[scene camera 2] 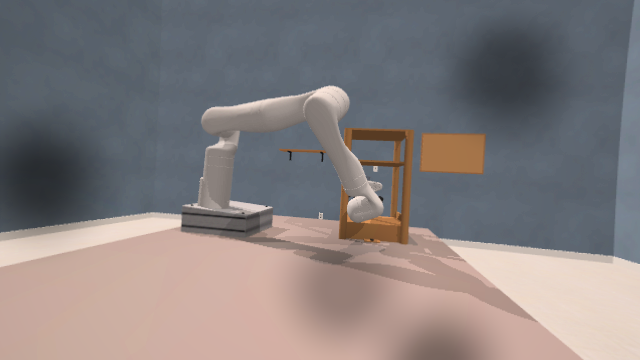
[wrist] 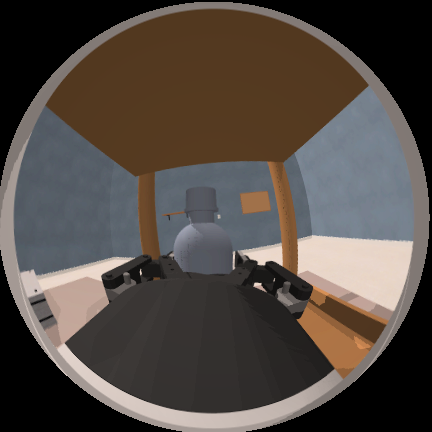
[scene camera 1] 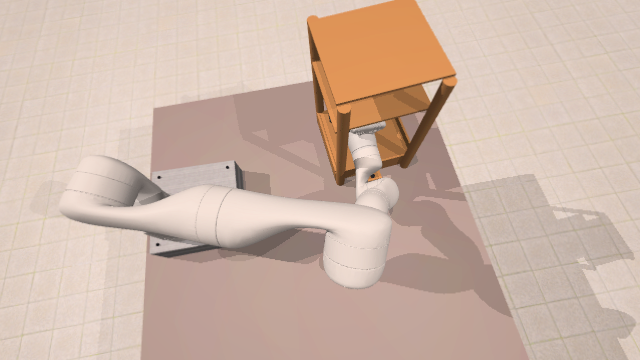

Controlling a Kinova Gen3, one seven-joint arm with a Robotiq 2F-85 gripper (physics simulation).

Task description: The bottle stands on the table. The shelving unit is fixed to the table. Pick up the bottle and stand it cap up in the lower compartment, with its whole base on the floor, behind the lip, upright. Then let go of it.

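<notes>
The blue-grey bottle stands upright, cap up, between my fingers in the wrist view; its base is hidden behind the gripper body. My gripper is open, with a finger on each side of the bottle and a gap showing at the right finger. The orange shelving unit stands on the table. My hand reaches into its lower compartment, below the middle shelf. In both scene views the arm and the unit hide the bottle, and I cannot see whether its base touches the compartment floor.
The middle shelf spans just above my hand. Rear posts stand beyond the bottle on both sides. The lip runs along the front of the lower compartment, close to my wrist. The robot's base block is at the left.
</notes>
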